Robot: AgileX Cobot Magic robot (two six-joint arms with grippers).
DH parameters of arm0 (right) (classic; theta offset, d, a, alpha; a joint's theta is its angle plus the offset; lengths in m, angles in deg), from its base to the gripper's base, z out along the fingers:
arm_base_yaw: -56.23 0.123 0 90
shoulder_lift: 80.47 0 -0.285 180
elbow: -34.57 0 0.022 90
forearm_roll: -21.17 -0.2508 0 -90
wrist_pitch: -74.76 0 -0.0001 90
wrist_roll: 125.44 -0.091 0 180
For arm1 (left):
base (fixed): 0 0 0 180
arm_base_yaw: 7.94 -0.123 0 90
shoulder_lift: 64.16 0 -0.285 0
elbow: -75.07 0 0.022 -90
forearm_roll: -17.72 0.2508 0 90
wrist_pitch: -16.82 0 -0.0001 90
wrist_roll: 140.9 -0.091 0 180
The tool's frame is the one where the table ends.
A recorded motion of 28 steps. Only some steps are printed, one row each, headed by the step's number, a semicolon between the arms.
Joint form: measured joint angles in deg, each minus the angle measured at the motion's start. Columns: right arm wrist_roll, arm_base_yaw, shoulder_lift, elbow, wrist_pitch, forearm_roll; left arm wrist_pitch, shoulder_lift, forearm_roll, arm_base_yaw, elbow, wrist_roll.
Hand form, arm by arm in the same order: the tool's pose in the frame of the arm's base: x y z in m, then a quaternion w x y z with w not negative. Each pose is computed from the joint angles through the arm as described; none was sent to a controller.
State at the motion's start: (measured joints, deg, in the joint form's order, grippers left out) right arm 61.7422 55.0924 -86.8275 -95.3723 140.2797 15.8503; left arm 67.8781 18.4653 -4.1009 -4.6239 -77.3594 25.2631
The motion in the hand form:
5: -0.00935 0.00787 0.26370 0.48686 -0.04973 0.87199 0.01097; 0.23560 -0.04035 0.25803 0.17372 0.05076 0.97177 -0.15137
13: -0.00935 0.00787 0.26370 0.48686 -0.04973 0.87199 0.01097; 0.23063 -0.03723 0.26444 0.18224 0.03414 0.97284 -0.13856
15: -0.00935 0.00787 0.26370 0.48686 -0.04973 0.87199 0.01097; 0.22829 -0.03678 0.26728 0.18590 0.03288 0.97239 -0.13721
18: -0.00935 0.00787 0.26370 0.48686 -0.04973 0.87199 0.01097; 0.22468 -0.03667 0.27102 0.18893 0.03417 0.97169 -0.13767
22: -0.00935 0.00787 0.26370 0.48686 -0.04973 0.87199 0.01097; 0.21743 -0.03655 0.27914 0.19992 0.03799 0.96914 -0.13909
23: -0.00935 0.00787 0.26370 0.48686 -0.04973 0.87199 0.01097; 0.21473 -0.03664 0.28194 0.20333 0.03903 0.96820 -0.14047
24: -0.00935 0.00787 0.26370 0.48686 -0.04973 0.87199 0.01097; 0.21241 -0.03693 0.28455 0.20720 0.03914 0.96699 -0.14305
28: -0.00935 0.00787 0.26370 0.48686 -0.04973 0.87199 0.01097; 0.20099 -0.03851 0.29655 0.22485 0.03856 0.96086 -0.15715
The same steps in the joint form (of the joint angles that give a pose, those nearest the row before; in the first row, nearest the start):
5: 0.00 0.00 0.00 0.00 0.00 0.00; 0.00 0.09 -0.28 0.00 0.00 0.00
13: 0.00 0.00 0.00 0.00 0.00 0.00; 0.23 -1.76 2.23 0.00 0.00 3.54
15: 0.00 0.00 0.00 0.00 0.00 0.00; 0.49 -2.53 2.57 0.00 0.00 4.01
18: 0.00 0.00 0.00 0.00 0.00 0.00; 1.15 -3.56 2.67 0.00 0.00 4.15
22: 0.00 0.00 0.00 0.00 0.00 0.00; 2.08 -5.78 2.67 0.00 0.00 4.15
23: 0.00 0.00 0.00 0.00 0.00 0.00; 2.46 -6.56 2.56 0.00 0.00 4.15
24: 0.00 0.00 0.00 0.00 0.00 0.00; 2.71 -7.26 2.28 0.00 0.00 4.15
28: 0.00 0.00 0.00 0.00 0.00 0.00; 3.94 -10.57 0.75 0.00 0.00 4.28

